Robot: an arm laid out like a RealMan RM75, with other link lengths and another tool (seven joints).
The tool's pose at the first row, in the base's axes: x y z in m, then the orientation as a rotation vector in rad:
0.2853, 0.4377, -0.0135, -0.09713, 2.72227, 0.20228
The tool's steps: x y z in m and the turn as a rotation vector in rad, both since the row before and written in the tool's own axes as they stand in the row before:
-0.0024, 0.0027, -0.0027, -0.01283, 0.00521, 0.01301
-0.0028, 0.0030, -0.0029, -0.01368, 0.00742, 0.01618
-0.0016, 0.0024, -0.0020, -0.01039, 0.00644, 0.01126
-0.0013, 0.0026, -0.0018, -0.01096, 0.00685, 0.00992
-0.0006, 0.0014, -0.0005, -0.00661, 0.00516, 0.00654
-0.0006, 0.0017, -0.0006, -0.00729, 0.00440, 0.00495
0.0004, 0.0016, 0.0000, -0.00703, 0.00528, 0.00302
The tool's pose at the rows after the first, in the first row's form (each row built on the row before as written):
0.2862, 0.4400, -0.0097, -0.08373, 2.72770, 0.22356
0.2874, 0.4425, -0.0055, -0.06648, 2.73534, 0.24702
0.2879, 0.4445, -0.0027, -0.05484, 2.74167, 0.26463
0.2882, 0.4467, -0.0001, -0.04520, 2.74808, 0.28273
0.2885, 0.4480, 0.0008, -0.03875, 2.75296, 0.29389
0.2887, 0.4495, 0.0019, -0.03453, 2.75678, 0.30554
0.2882, 0.4511, 0.0021, -0.03304, 2.76128, 0.31639

